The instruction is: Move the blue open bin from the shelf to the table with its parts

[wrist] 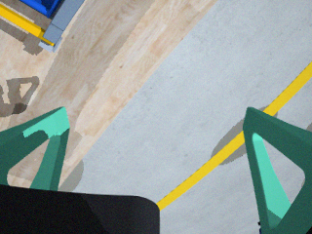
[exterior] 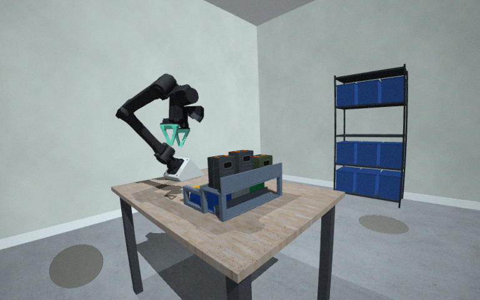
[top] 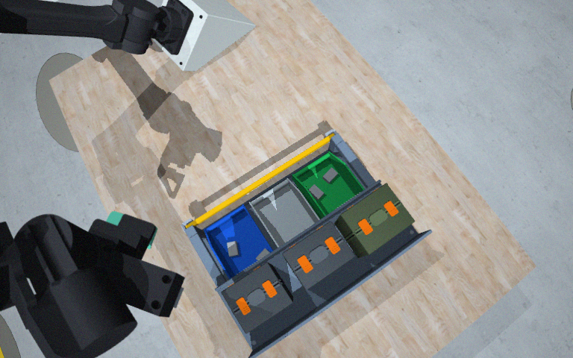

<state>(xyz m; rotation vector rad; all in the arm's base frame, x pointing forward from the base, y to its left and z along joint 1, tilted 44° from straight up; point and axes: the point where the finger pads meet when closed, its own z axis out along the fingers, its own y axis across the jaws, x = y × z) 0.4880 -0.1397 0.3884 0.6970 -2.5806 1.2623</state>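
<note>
The yellow rod is 26 cm to the left of my hand, 22 cm below it and 4 cm behind it. Also, from my hand: grey bin (24 cm to the left, 24 cm below, 7 cm ahead); blue open bin (24 cm below, 13 cm to the left, 4 cm ahead); green bin (35 cm to the left, 24 cm below, 9 cm ahead).
</note>
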